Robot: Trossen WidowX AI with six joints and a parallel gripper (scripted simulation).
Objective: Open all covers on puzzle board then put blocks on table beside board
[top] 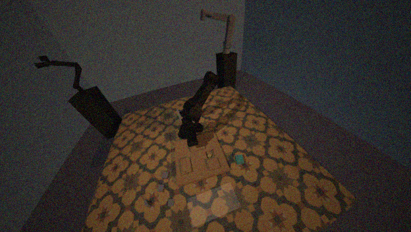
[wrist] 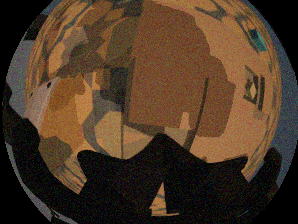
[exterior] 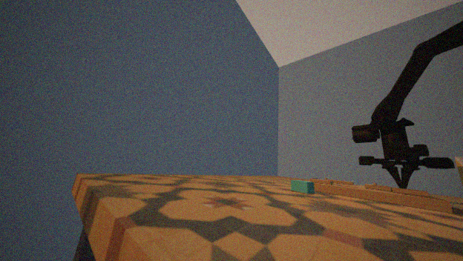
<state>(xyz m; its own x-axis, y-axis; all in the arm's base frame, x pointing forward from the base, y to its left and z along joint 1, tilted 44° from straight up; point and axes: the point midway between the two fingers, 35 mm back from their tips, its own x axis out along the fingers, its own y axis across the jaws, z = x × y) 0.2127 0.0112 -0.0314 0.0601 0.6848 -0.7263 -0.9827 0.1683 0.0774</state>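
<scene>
Now: gripper tip 10 cm short of the tan puzzle board and 2 cm to the left of it. From my gripper tip the other things lie so: teal block 26 cm ahead, 20 cm to the left, 1 cm below.
</scene>
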